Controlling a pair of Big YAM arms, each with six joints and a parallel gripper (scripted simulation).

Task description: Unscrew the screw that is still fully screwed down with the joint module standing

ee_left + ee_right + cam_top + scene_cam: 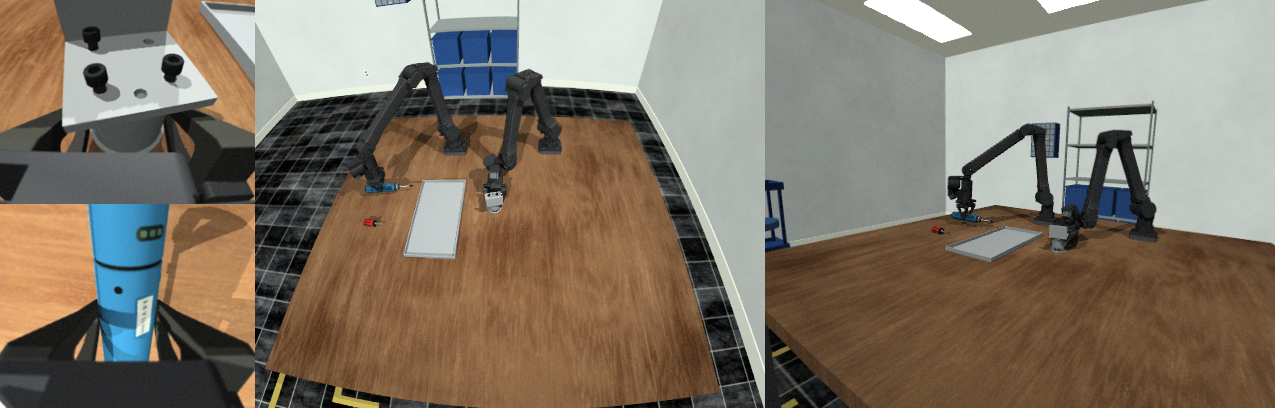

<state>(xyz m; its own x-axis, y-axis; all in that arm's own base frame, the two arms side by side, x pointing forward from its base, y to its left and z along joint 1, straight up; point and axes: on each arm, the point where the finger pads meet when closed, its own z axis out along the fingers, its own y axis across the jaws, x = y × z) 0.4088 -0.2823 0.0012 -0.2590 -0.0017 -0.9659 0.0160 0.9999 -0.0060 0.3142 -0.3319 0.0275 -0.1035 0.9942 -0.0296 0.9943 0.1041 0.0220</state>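
Now: the grey bracket 50 mm above my left hand. Also, from my left hand: screw: 20 mm behind, 10 mm to the left, 50 mm above; flat grey tray: 50 mm ahead, 260 mm to the right, 20 mm below; small red-handled tool: 90 mm ahead, 560 mm to the right, 10 mm below.
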